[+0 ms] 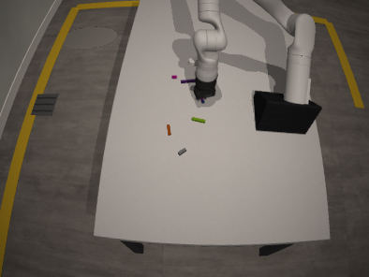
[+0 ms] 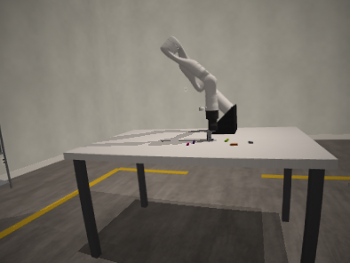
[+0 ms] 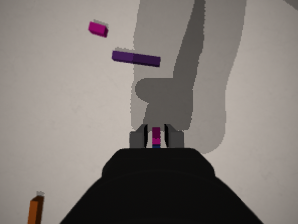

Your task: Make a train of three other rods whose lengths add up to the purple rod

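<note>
Right now the small blue rod is 10 mm behind my hand, 20 mm to the left of it and 10 mm below it. The rest, counted from my hand: purple rod 60 mm ahead, 80 mm to the right, 10 mm below; then lime rod 110 mm to the left, 10 mm below; then orange rod 100 mm ahead, 160 mm to the left, 10 mm below.
</note>
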